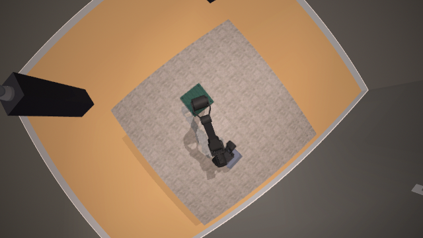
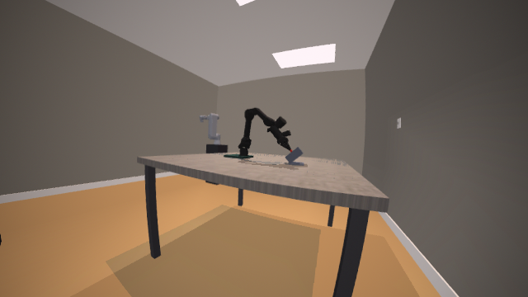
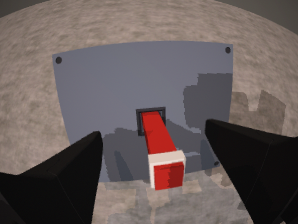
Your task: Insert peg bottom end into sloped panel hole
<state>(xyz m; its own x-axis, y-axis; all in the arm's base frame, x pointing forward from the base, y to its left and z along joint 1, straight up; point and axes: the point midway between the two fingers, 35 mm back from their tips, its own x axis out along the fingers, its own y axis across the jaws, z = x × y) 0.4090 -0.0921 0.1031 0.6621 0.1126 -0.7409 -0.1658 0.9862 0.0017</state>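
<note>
The red peg lies 10 mm behind my gripper tip and 10 mm above it. The rest, counted from my gripper tip: sloped panel 30 mm below, 30 mm ahead, 10 mm to the left.
</note>
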